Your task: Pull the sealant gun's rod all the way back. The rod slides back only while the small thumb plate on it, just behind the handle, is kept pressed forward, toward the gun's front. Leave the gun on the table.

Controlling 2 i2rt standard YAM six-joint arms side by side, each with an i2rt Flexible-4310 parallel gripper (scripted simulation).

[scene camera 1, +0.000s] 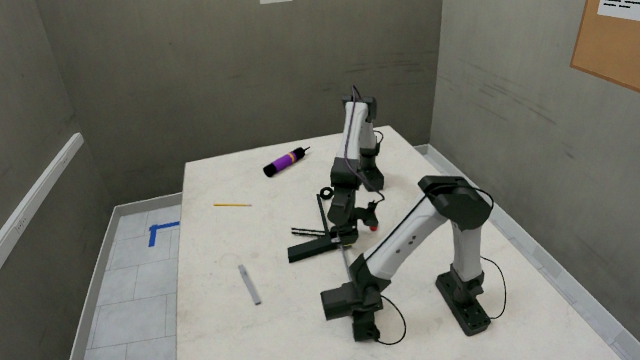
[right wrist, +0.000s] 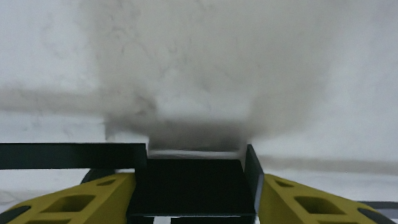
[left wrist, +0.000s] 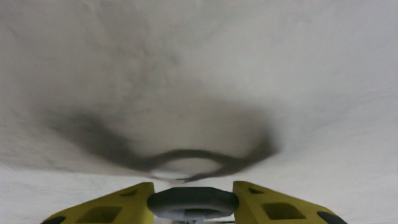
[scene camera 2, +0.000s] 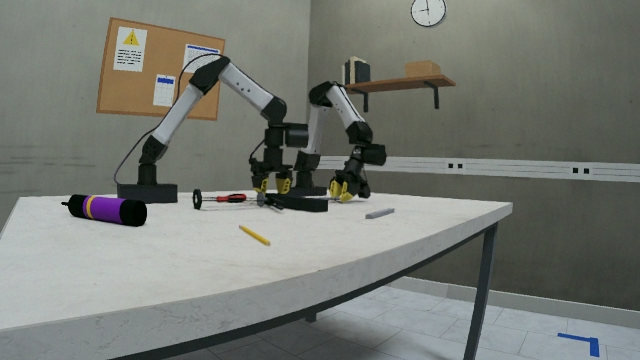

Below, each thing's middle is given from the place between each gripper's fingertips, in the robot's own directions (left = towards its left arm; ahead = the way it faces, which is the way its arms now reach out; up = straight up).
Scene:
Now: right hand 55 cm to the left of the cartridge (scene camera 2: 124, 211), 7 cm short of it and 1 cm above it.
Now: left hand (scene camera 2: 337, 200) 800 mm to the left of the cartridge, 10 mm below it and 10 mm short of it.

